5 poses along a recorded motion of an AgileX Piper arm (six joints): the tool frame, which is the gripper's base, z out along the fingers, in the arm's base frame.
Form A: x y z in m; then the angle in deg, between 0 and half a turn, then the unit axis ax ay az.
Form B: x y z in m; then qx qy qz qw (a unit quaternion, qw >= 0). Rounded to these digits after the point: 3 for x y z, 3 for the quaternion.
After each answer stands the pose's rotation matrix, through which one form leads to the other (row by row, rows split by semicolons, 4 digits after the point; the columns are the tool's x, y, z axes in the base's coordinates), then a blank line. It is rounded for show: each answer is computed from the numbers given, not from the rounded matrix.
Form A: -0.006 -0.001 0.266 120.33 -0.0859 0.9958 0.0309
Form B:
-0.006 -0.001 0.266 -0.075 0.864 0.027 0.498
-0.4939 -0.1554 0.8555; -0.1021 0.9875 0.1205; -0.8635 -0.0278 -0.5035

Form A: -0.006 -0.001 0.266 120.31 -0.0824 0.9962 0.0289
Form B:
-0.006 -0.001 0.266 -0.071 0.864 0.025 0.498
-0.4945 -0.1485 0.8564; -0.0986 0.9885 0.1145; -0.8636 -0.0278 -0.5034

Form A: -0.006 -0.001 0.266 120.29 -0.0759 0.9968 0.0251
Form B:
-0.006 -0.001 0.266 -0.066 0.865 0.022 0.498
-0.4957 -0.1355 0.8579; -0.0921 0.9904 0.1032; -0.8636 -0.0279 -0.5034

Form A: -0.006 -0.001 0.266 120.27 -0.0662 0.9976 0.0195
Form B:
-0.006 -0.001 0.266 -0.057 0.865 0.017 0.498
-0.4975 -0.1162 0.8597; -0.0825 0.9928 0.0864; -0.8635 -0.0279 -0.5035

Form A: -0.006 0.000 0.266 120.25 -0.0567 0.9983 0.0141
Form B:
-0.006 0.000 0.266 -0.049 0.866 0.012 0.498
-0.4989 -0.0973 0.8612; -0.0729 0.9949 0.0701; -0.8636 -0.0278 -0.5035

